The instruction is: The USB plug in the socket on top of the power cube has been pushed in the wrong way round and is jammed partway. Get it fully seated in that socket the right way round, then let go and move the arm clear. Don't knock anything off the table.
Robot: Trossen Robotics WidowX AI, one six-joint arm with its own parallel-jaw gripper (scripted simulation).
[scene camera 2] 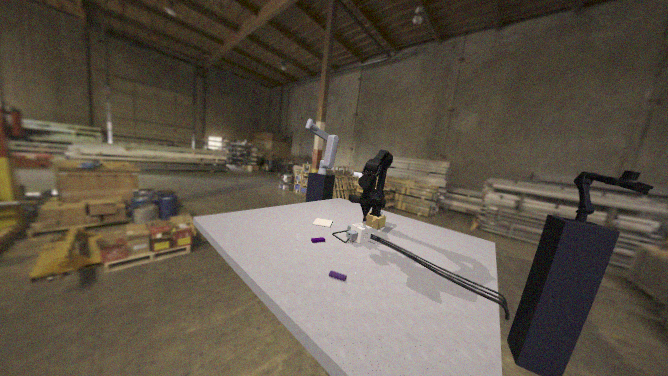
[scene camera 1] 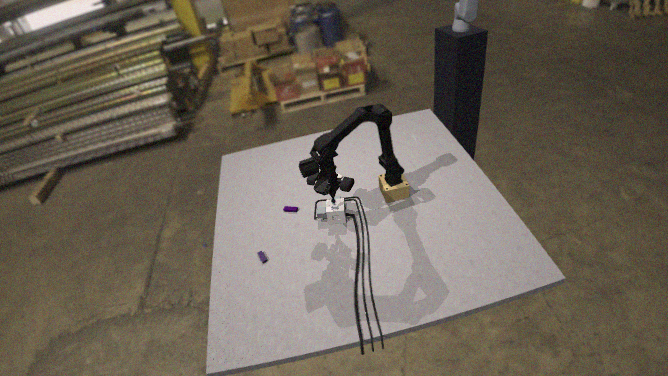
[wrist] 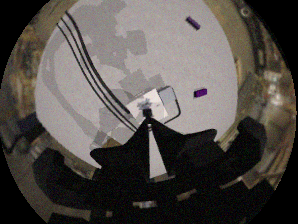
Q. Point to a power cube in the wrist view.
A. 158,109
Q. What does my gripper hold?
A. A USB plug.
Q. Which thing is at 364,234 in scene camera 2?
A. A power cube.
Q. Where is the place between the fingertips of my gripper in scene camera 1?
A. At 333,196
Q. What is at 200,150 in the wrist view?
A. My gripper.
